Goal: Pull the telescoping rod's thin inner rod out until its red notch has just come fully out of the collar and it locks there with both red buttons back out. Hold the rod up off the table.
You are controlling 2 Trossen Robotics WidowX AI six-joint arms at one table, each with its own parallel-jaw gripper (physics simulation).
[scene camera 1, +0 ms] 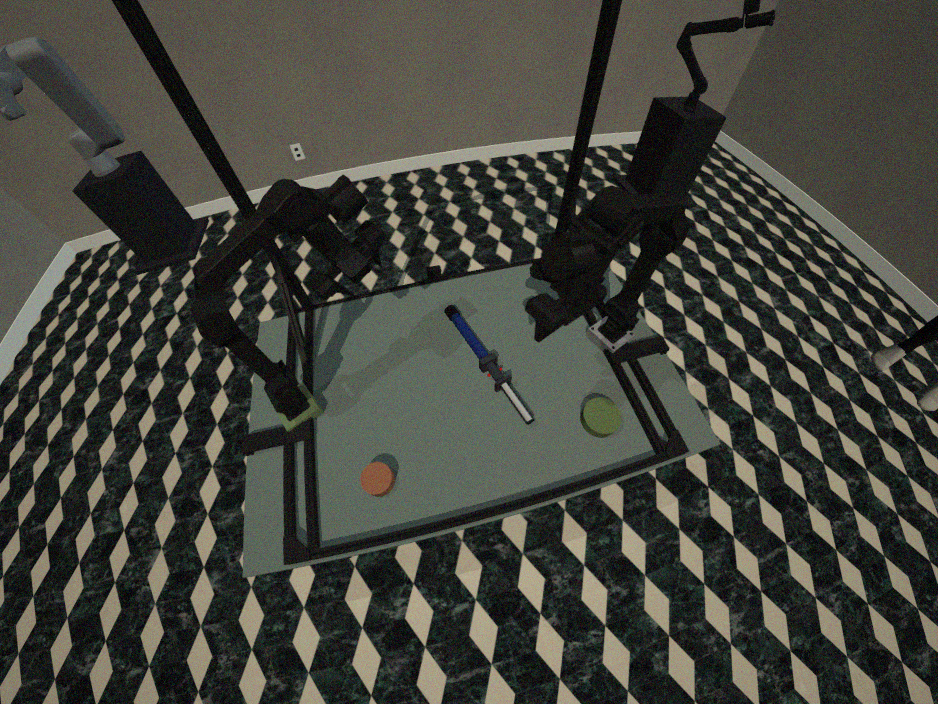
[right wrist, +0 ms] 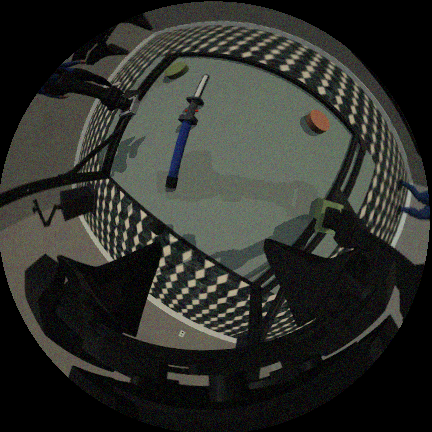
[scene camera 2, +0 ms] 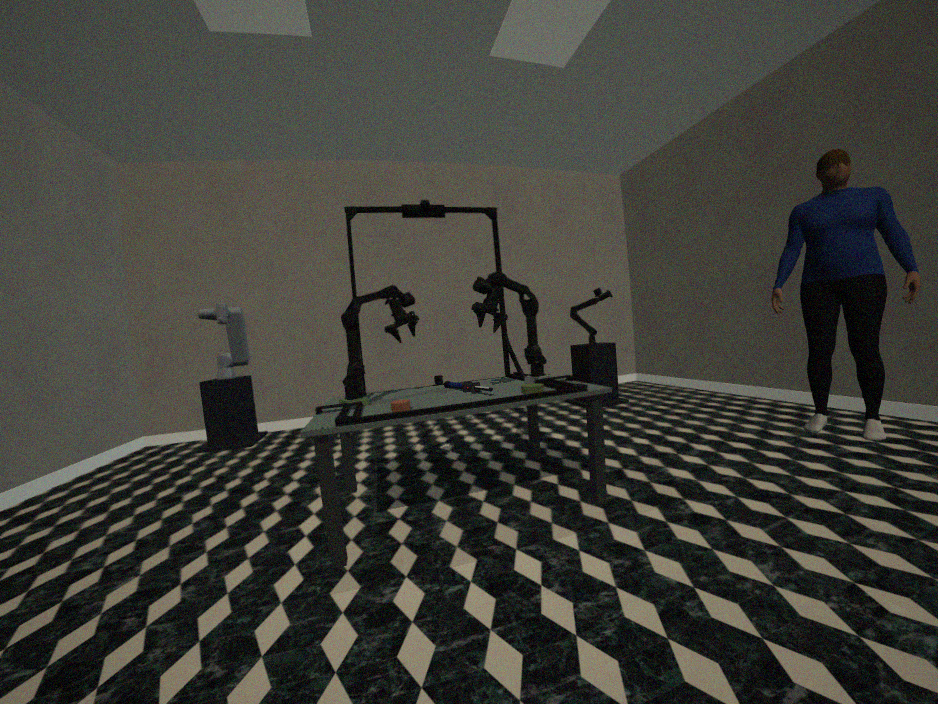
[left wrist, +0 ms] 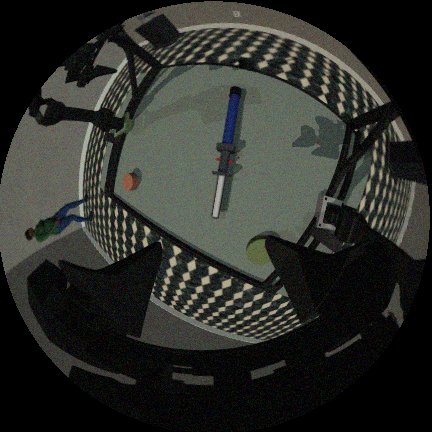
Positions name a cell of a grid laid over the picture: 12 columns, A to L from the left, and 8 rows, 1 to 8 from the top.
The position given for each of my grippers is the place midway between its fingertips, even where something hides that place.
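Scene camera 1 shows my left gripper (scene camera 1: H4), which is open and holds nothing. My right gripper (scene camera 1: E4) is open and holds nothing. An orange disc (scene camera 1: E6) rests on the table, and a telescoping rod (scene camera 1: G5) is present as well. The right wrist view shows the telescoping rod (right wrist: F3) and my right gripper (right wrist: F5). The left wrist view shows the telescoping rod (left wrist: G3) and my left gripper (left wrist: F5).
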